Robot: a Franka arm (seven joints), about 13 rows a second.
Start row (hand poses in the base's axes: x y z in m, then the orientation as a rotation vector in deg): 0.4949 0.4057 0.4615 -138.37 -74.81 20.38
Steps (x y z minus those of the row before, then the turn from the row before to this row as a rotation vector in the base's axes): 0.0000 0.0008 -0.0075 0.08 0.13 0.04; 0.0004 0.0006 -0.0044 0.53 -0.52 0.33; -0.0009 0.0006 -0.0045 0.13 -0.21 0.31; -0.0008 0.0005 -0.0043 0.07 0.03 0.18; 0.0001 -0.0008 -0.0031 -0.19 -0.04 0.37; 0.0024 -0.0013 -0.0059 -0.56 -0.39 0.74; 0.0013 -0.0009 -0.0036 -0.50 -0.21 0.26; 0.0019 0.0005 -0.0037 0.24 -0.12 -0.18; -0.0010 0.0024 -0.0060 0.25 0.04 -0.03; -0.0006 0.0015 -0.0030 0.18 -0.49 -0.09
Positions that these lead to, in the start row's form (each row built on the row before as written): 0.4949 0.4065 0.4540 -138.22 -74.79 20.48; 0.4953 0.4071 0.4496 -137.84 -75.36 19.58; 0.4944 0.4077 0.4451 -137.65 -75.82 19.33; 0.4936 0.4082 0.4408 -137.47 -76.02 19.36; 0.4937 0.4074 0.4377 -137.43 -76.52 19.56; 0.4961 0.4061 0.4318 -137.64 -77.69 19.73; 0.4974 0.4052 0.4282 -137.99 -78.18 19.94; 0.4993 0.4057 0.4245 -137.96 -77.97 19.57; 0.4983 0.4081 0.4185 -137.76 -77.88 19.42; 0.4977 0.4096 0.4155 -137.90 -77.95 18.69
